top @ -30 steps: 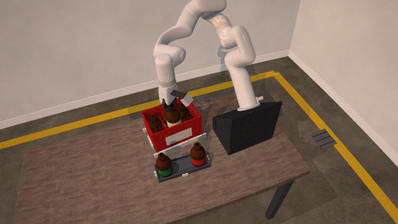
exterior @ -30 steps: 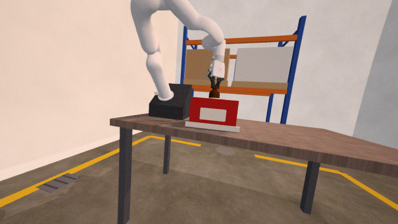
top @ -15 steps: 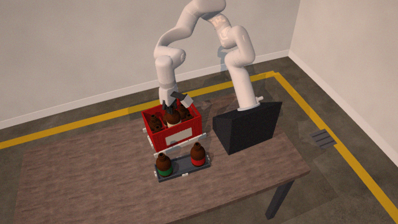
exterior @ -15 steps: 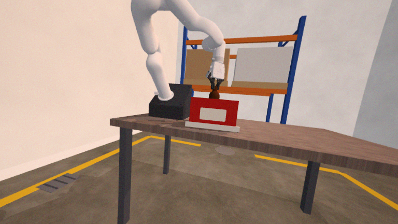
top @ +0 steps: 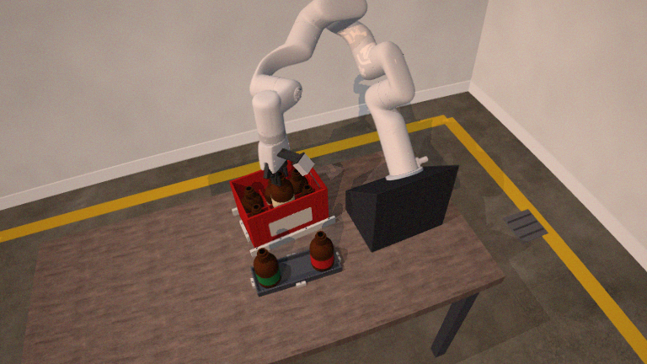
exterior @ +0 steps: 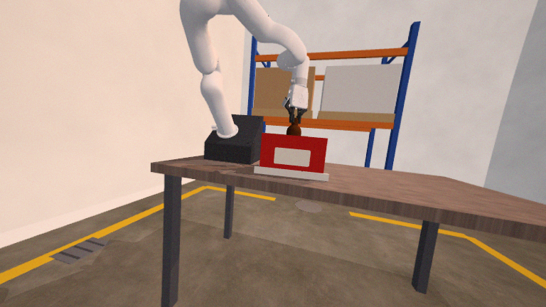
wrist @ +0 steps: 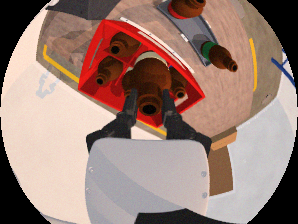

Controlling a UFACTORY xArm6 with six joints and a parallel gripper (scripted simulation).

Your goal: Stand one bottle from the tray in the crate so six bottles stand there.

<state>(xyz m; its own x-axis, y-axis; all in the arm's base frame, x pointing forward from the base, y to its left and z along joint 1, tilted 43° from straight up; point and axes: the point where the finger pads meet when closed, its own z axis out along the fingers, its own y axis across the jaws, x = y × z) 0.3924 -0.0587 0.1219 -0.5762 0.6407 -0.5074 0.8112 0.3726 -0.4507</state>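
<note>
The crate is 170 mm below my hand and 40 mm to the right of it. From my hand the other things lie so: red-labelled bottle (190 mm to the left, 170 mm below, 30 mm behind); then green-label bottle (170 mm below, 160 mm to the left, 140 mm ahead); then grey tray (250 mm below, 170 mm to the left, 50 mm ahead).
</note>
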